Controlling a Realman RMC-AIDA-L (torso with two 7-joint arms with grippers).
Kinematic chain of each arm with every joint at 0, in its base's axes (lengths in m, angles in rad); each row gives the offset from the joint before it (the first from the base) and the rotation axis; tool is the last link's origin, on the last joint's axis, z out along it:
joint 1: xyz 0 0 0.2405 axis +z
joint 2: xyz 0 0 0 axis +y
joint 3: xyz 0 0 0.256 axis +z
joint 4: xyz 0 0 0 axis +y
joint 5: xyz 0 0 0.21 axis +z
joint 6: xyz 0 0 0 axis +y
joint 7: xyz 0 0 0.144 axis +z
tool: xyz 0 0 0
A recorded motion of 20 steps. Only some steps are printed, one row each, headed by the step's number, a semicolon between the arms.
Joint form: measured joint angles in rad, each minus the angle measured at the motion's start. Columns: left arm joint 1, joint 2, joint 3, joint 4, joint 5, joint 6, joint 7; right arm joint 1, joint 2, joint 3, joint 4, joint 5, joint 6, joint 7.
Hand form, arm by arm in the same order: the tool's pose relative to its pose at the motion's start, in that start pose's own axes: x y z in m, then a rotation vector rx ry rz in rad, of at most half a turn. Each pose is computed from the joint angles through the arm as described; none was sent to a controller.
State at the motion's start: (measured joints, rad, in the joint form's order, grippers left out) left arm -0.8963 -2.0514 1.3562 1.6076 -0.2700 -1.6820 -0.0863; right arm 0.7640 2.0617 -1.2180 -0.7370 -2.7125 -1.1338 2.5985
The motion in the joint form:
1: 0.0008 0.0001 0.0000 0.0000 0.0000 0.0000 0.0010; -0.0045 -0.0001 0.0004 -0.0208 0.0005 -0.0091 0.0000
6: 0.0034 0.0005 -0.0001 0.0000 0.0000 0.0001 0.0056; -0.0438 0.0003 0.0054 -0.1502 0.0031 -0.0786 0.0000
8: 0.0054 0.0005 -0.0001 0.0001 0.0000 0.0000 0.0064; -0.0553 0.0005 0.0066 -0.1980 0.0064 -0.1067 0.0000
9: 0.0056 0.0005 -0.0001 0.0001 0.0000 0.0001 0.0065; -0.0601 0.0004 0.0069 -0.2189 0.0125 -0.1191 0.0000
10: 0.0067 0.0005 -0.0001 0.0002 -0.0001 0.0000 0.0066; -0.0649 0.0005 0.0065 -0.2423 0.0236 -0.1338 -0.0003
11: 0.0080 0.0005 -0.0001 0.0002 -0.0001 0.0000 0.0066; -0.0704 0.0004 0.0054 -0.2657 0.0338 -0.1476 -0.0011
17: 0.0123 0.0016 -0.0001 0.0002 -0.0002 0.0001 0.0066; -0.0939 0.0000 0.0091 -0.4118 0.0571 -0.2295 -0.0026
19: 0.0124 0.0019 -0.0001 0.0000 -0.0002 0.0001 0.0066; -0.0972 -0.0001 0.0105 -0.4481 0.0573 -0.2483 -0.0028
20: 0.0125 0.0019 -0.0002 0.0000 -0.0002 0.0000 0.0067; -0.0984 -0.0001 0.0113 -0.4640 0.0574 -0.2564 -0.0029
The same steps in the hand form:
1: -0.0002 -0.0002 0.0001 0.0002 -0.0005 0.0004; -0.0019 -0.0002 -0.0030 0.0012 -0.0082 -0.0036
6: -0.0009 -0.0010 0.0005 0.0011 -0.0021 0.0032; -0.0062 -0.0020 -0.0210 0.0025 -0.0412 -0.0159
8: -0.0015 -0.0014 0.0007 0.0015 -0.0035 0.0026; -0.0083 -0.0015 -0.0283 0.0010 -0.0534 -0.0233
9: -0.0015 -0.0015 0.0008 0.0015 -0.0036 0.0026; -0.0096 -0.0007 -0.0316 -0.0031 -0.0608 -0.0256
10: -0.0019 -0.0017 0.0009 0.0016 -0.0043 0.0019; -0.0113 0.0011 -0.0353 -0.0118 -0.0703 -0.0288
11: -0.0023 -0.0020 0.0011 0.0019 -0.0053 0.0011; -0.0127 0.0026 -0.0390 -0.0190 -0.0795 -0.0331
17: -0.0034 -0.0034 0.0016 0.0036 -0.0079 -0.0019; -0.0217 0.0083 -0.0646 -0.0270 -0.1300 -0.0705
19: -0.0034 -0.0035 0.0017 0.0040 -0.0081 -0.0020; -0.0242 0.0094 -0.0715 -0.0226 -0.1424 -0.0828
20: -0.0034 -0.0035 0.0017 0.0040 -0.0082 -0.0021; -0.0253 0.0100 -0.0746 -0.0205 -0.1481 -0.0883

